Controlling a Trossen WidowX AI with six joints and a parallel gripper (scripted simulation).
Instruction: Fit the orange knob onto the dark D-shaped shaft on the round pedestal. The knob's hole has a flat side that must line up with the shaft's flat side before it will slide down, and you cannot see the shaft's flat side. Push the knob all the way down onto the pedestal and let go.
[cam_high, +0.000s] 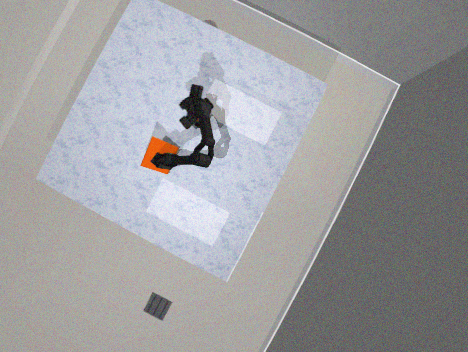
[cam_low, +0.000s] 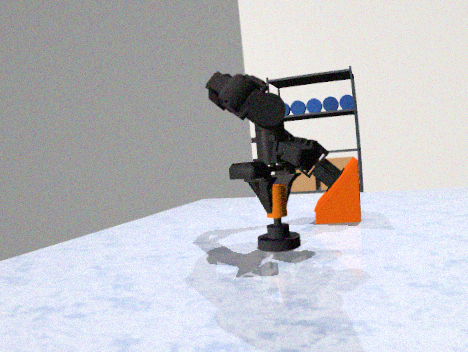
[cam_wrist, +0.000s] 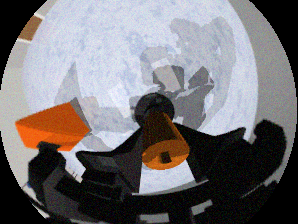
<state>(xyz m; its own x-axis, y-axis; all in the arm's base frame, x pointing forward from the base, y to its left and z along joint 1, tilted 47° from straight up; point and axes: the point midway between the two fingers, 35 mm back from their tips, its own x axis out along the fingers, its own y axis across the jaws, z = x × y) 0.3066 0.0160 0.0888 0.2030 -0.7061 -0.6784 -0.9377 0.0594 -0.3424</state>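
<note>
Now: gripper tip 2 cm below the orange knob. Also, from my gripper tip: dark round pedestal (4 cm below).
</note>
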